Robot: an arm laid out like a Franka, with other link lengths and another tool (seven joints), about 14 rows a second.
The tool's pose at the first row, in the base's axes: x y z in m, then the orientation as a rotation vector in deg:
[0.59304 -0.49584 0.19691 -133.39 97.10 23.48]
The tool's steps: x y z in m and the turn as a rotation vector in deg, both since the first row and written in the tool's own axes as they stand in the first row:
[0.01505 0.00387 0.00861 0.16 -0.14 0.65]
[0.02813 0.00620 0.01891 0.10 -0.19 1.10]
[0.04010 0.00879 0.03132 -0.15 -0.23 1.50]
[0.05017 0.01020 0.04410 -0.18 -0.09 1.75]
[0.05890 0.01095 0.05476 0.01 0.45 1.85]
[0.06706 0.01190 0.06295 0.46 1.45 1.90]
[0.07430 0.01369 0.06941 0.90 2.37 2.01]
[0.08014 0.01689 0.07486 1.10 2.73 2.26]
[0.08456 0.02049 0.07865 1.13 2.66 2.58]
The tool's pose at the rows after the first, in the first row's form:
[0.59298 -0.50739 0.18341 -132.70 97.81 23.60]
[0.59366 -0.51613 0.16907 -132.37 98.35 23.80]
[0.59358 -0.52324 0.15315 -132.22 98.87 24.15]
[0.59404 -0.52817 0.13758 -132.13 99.24 24.07]
[0.59493 -0.53245 0.12450 -132.23 99.57 23.32]
[0.59568 -0.53714 0.11391 -132.46 100.00 21.80]
[0.59552 -0.54187 0.10525 -132.59 100.46 20.39]
[0.59369 -0.54613 0.09801 -132.46 100.89 19.85]
[0.59121 -0.54983 0.09281 -132.15 101.24 19.95]

